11 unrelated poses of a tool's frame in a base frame.
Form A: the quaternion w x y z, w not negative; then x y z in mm.
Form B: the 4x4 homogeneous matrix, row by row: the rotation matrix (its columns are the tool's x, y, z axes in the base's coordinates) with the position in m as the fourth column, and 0 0 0 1 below. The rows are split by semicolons. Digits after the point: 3 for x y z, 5 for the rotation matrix.
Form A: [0.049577 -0.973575 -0.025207 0.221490 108 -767 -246]
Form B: 0.90061 0.02712 -0.43377 0.108; 0.07104 -0.99381 0.08537 -0.767; -0.42878 -0.10770 -0.89697 -0.246; 0 0 0 1
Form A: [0.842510 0.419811 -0.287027 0.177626 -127 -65 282]
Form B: 0.77213 -0.54030 -0.33451 -0.127; 0.05831 0.58442 -0.80936 -0.065; 0.63279 0.60542 0.48275 0.282; 0 0 0 1
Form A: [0.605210 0.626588 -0.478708 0.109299 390 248 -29]
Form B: 0.51778 -0.73220 -0.44247 0.390; -0.46761 0.19088 -0.86308 0.248; 0.71641 0.65379 -0.24355 -0.029; 0 0 0 1
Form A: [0.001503 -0.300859 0.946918 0.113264 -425 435 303]
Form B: -0.81896 -0.57012 -0.06531 -0.425; -0.56944 0.79331 0.21541 0.435; -0.07100 0.21360 -0.97434 0.303; 0 0 0 1
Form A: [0.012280 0.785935 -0.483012 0.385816 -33 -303 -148]
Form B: 0.23569 -0.76871 0.59459 -0.033; -0.74976 -0.53310 -0.39201 -0.303; 0.61832 -0.35341 -0.70199 -0.148; 0 0 0 1
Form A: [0.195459 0.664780 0.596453 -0.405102 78 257 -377]
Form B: -0.03973 0.95138 -0.30544 0.078; 0.63466 -0.21208 -0.74312 0.257; -0.77177 -0.22337 -0.59538 -0.377; 0 0 0 1
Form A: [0.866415 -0.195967 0.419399 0.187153 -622 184 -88]
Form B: 0.57816 -0.48868 0.65340 -0.622; 0.15993 0.85314 0.49656 0.184; -0.80010 -0.18259 0.57140 -0.088; 0 0 0 1
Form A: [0.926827 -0.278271 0.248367 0.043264 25 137 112]
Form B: 0.87288 -0.21842 0.43631 0.025; -0.05803 0.84139 0.53731 0.137; -0.48446 -0.49433 0.72176 0.112; 0 0 0 1
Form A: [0.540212 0.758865 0.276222 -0.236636 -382 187 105]
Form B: 0.73541 0.67490 -0.06071 -0.382; 0.16356 -0.26375 -0.95062 0.187; -0.65759 0.68917 -0.30435 0.105; 0 0 0 1
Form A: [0.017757 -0.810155 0.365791 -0.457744 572 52 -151]
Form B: 0.31333 -0.57644 0.75468 0.572; -0.60895 -0.73176 -0.30611 0.052; 0.72870 -0.36365 -0.58031 -0.151; 0 0 0 1
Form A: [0.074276 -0.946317 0.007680 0.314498 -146 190 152]
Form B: 0.80206 -0.06125 -0.59409 -0.146; 0.03218 -0.98885 0.14541 0.190; -0.59637 -0.13575 -0.79115 0.152; 0 0 0 1
